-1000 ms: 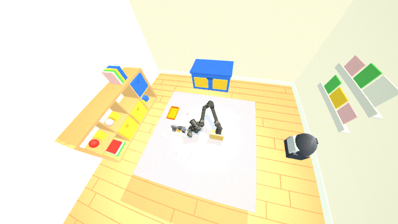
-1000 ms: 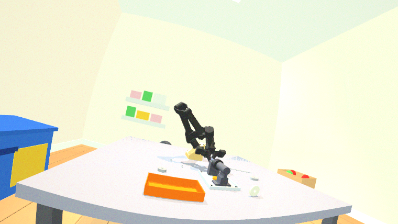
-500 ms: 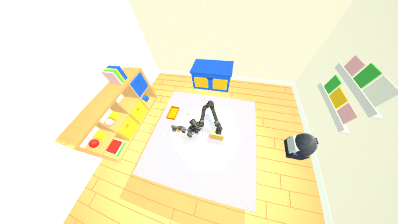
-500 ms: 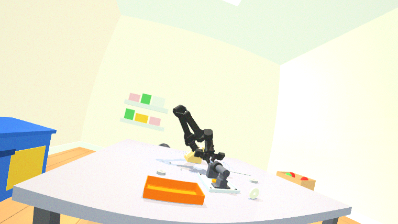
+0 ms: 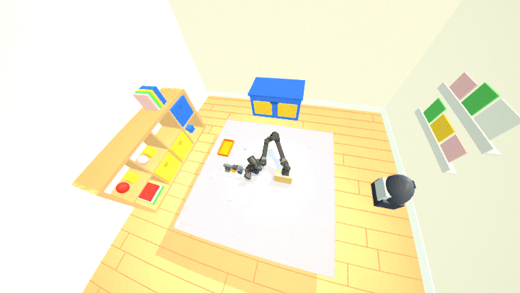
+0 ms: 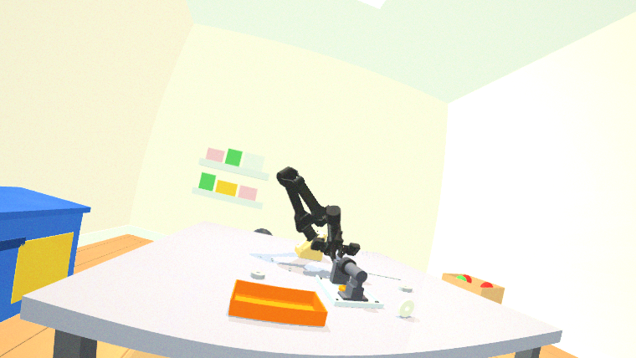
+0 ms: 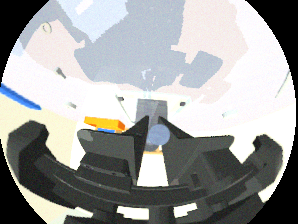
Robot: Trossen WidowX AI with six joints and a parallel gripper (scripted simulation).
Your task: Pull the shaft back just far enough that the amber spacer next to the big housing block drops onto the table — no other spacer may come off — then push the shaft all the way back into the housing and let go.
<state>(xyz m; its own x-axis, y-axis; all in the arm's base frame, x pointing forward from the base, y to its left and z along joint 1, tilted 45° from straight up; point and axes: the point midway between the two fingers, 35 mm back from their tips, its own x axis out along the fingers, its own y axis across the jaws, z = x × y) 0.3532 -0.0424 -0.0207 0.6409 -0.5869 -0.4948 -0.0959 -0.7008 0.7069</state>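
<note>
Right now the amber spacer is 13 cm ahead of my gripper tip, 1 cm to the right of it and 4 cm below it. Also, from my gripper tip: orange tray: 28 cm ahead, 26 cm to the right, 5 cm below; then grey shaft fixture: 14 cm ahead, 1 cm to the right, 1 cm below.
</note>
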